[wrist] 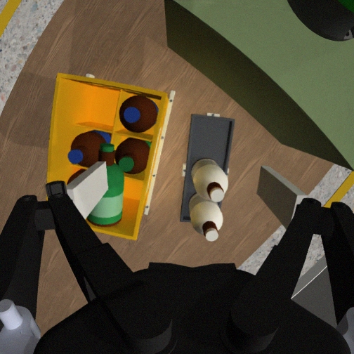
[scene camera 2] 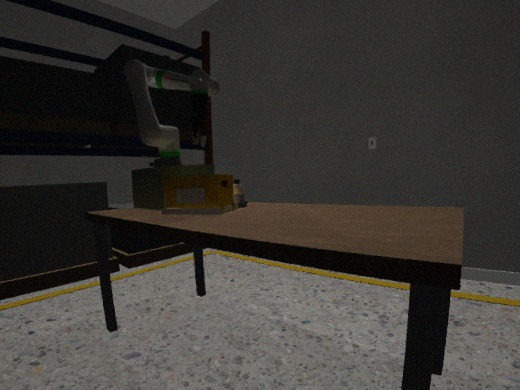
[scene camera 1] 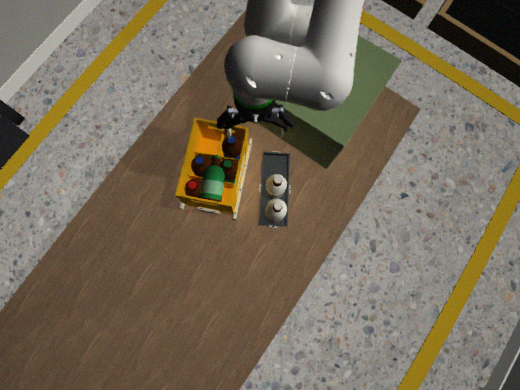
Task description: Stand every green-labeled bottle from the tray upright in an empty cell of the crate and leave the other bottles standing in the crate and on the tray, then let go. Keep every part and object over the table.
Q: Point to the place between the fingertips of my gripper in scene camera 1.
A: At 255,133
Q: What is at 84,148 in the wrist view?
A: A blue-capped bottle.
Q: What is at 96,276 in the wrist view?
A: My gripper.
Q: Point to a blue-capped bottle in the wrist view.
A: At 137,113
